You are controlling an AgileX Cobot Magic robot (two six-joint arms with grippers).
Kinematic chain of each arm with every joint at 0, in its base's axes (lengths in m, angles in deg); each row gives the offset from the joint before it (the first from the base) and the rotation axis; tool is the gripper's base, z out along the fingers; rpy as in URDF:
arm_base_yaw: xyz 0 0 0.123 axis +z
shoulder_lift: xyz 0 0 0 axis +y
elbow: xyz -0.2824 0 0.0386 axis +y
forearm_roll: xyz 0.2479 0 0.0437 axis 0.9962 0 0.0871
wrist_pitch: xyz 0 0 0 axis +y
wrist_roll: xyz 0.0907 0 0.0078 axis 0.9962 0 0.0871
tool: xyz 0 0 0 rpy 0 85 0
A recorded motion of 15 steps. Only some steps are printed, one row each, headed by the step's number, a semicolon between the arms.
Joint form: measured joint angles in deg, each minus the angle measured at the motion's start. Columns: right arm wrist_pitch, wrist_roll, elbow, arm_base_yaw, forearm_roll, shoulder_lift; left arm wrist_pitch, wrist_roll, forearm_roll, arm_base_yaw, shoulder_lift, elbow.
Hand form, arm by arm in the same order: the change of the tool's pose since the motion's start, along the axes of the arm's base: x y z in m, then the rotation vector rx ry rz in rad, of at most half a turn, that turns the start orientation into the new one. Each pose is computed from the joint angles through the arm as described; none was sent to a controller.
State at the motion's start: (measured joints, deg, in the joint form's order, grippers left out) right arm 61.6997 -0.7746 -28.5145 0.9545 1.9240 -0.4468; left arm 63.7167 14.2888 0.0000 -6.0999 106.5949 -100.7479
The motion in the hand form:
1: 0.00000 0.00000 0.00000 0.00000 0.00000 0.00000; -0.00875 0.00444 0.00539 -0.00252 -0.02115 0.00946
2: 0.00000 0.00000 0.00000 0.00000 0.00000 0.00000; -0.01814 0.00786 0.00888 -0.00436 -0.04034 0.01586
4: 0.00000 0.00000 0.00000 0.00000 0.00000 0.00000; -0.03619 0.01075 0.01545 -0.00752 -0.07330 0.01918
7: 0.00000 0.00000 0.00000 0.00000 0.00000 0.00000; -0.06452 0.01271 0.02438 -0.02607 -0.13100 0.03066
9: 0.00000 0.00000 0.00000 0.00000 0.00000 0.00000; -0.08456 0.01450 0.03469 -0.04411 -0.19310 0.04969
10: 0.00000 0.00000 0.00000 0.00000 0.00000 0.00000; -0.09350 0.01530 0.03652 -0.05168 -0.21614 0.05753
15: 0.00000 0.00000 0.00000 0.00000 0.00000 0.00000; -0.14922 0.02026 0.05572 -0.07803 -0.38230 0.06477
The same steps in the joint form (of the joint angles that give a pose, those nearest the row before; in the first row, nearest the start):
1: 0.00 0.00 0.00 0.00 0.00 0.00; -1.25 -0.05 0.00 0.50 -2.39 2.42
2: 0.00 0.00 0.00 0.00 0.00 0.00; -2.72 -0.05 0.00 0.87 -4.82 5.22
4: 0.00 0.00 0.00 0.00 0.00 0.00; -4.94 -0.05 0.00 1.06 -9.24 9.97
7: 0.00 0.00 0.00 0.00 0.00 0.00; -8.51 -0.77 -0.38 1.05 -16.03 16.92
9: 0.00 0.00 0.00 0.00 0.00 0.00; -11.13 -2.05 -0.39 1.05 -21.00 20.87
10: 0.00 0.00 0.00 0.00 0.00 0.00; -12.47 -2.58 -0.39 1.05 -23.15 23.00
15: 0.00 0.00 0.00 0.00 0.00 0.00; -18.66 -3.24 -0.38 1.05 -36.42 32.83

